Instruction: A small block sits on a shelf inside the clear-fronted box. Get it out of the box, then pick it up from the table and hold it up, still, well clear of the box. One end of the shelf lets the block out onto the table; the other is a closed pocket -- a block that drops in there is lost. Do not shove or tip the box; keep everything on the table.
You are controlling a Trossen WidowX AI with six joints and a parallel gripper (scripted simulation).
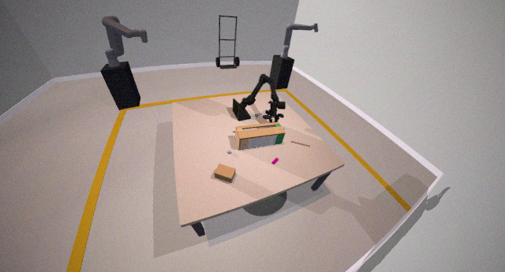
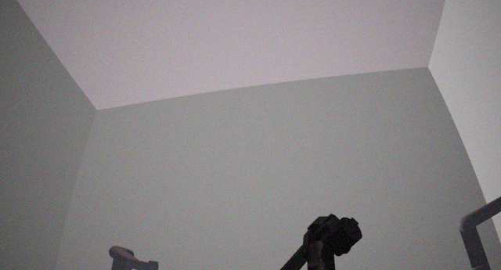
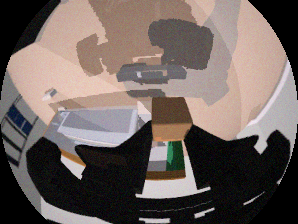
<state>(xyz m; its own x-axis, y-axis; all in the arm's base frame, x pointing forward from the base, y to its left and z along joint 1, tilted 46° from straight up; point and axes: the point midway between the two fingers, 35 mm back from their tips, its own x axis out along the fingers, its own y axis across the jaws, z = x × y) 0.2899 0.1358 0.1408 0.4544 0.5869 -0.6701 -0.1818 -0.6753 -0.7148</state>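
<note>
Now: the tan block 20 mm behind my gripper tip and 10 mm above it. The rest, counted from my gripper tip: brown carton 290 mm ahead, 560 mm to the right, 40 mm below; then thin wooden stick 250 mm ahead, 150 mm to the left, 60 mm below; then magenta block 320 mm ahead, 170 mm to the right, 60 mm below.
</note>
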